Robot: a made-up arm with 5 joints.
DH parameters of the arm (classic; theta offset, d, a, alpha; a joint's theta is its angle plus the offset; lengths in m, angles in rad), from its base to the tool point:
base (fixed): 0.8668 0 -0.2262 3.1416
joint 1: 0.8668 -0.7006 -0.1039 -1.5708
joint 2: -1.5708 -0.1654 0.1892 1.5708
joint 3: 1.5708 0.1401 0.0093 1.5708
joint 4: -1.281 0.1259 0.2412 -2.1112
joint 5: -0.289 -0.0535 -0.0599 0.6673
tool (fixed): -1.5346 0.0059 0 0
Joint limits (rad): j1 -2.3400..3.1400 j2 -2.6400..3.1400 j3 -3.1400..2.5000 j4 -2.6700..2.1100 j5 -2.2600..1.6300
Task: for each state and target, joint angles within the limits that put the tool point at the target. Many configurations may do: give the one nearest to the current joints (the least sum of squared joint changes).
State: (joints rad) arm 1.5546 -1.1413 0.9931 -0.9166 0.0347
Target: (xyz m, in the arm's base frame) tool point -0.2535 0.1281 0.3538
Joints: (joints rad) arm 0.8754 -0.3940 1.0557 -1.1071 0.1972
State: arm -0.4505 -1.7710 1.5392 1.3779 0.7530
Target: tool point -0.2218 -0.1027 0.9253
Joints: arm -0.3539 -1.5774 2.0555 1.8662 0.8153
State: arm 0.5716 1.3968 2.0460 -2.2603 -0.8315
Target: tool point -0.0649 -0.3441 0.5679
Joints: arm 0.8257 1.7718 2.3724 -1.7628 -0.7483
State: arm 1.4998 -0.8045 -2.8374 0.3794 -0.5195
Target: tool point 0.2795 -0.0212 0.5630
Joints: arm 1.8337 -0.8078 -2.4923 0.9123 -0.6374
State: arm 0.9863 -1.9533 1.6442 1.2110 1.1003
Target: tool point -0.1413 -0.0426 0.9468
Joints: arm 1.0243 -1.2960 2.0070 1.8684 1.1231
